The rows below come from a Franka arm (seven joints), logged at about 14 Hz.
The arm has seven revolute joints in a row. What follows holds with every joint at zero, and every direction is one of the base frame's. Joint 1 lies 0.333 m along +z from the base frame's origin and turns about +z. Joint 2 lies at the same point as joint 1 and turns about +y. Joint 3 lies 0.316 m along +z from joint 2 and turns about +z. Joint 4 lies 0.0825 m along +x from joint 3 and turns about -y. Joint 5 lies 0.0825 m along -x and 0.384 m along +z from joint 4 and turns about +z. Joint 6 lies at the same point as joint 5 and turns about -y. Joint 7 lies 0.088 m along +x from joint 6 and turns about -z. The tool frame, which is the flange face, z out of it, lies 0.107 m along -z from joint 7; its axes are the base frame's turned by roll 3.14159, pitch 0 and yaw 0 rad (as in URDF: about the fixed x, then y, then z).
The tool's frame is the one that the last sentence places.
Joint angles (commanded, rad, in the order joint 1, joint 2, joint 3, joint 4, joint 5, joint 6, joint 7), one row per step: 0.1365, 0.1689, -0.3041, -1.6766, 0.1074, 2.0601, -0.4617; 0.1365, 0.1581, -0.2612, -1.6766, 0.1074, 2.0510, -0.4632; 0.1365, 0.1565, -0.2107, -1.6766, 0.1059, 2.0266, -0.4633; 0.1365, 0.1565, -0.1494, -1.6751, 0.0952, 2.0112, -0.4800; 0.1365, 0.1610, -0.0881, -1.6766, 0.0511, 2.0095, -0.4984; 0.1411, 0.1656, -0.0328, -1.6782, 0.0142, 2.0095, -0.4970; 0.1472, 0.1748, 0.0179, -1.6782, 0.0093, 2.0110, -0.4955; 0.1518, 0.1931, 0.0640, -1.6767, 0.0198, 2.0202, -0.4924; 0.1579, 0.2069, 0.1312, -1.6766, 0.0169, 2.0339, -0.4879; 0.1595, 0.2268, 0.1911, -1.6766, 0.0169, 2.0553, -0.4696
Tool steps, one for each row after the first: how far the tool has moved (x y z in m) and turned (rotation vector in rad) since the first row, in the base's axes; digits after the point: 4 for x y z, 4 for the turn. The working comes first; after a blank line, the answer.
Tool pose at each row, in the base's axes (x y z in m, rotation vector in rad; the steps are taken from these numbers as rounded here): 0.6279, -0.0880, 0.5247, 3.0735, 0.4079, 0.3540; 0.6284, -0.0629, 0.5292, 3.0776, 0.4763, 0.3595; 0.6286, -0.0327, 0.5265, -3.0628, -0.5535, -0.3247; 0.6285, 0.0031, 0.5246, -3.0326, -0.6754, -0.2995; 0.6281, 0.0368, 0.5201, 3.0145, 0.8204, 0.2753; 0.6260, 0.0702, 0.5160, 2.9676, 0.9200, 0.2557; 0.6232, 0.1037, 0.5103, 2.9509, 1.0055, 0.2465; 0.6215, 0.1345, 0.5007, -2.9341, -1.0691, -0.2402; 0.6141, 0.1773, 0.4942, -2.8804, -1.1601, -0.2420; 0.6077, 0.2130, 0.4850, -2.8368, -1.2084, -0.2457

0.0005, 0.0251, 0.0045, 0.0096, -0.0008, 0.0443; 0.0007, 0.0553, 0.0018, 0.0197, 0.0230, 0.0962; 0.0006, 0.0911, -0.0001, 0.0164, 0.0387, 0.1768; 0.0002, 0.1248, -0.0046, -0.0215, 0.0501, 0.2660; -0.0019, 0.1582, -0.0087, -0.0495, 0.0577, 0.3330; -0.0047, 0.1917, -0.0144, -0.0470, 0.0641, 0.3892; -0.0064, 0.2225, -0.0240, -0.0285, 0.0705, 0.4336; -0.0138, 0.2653, -0.0305, -0.0184, 0.0688, 0.5019; -0.0202, 0.3010, -0.0397, -0.0010, 0.0669, 0.5435
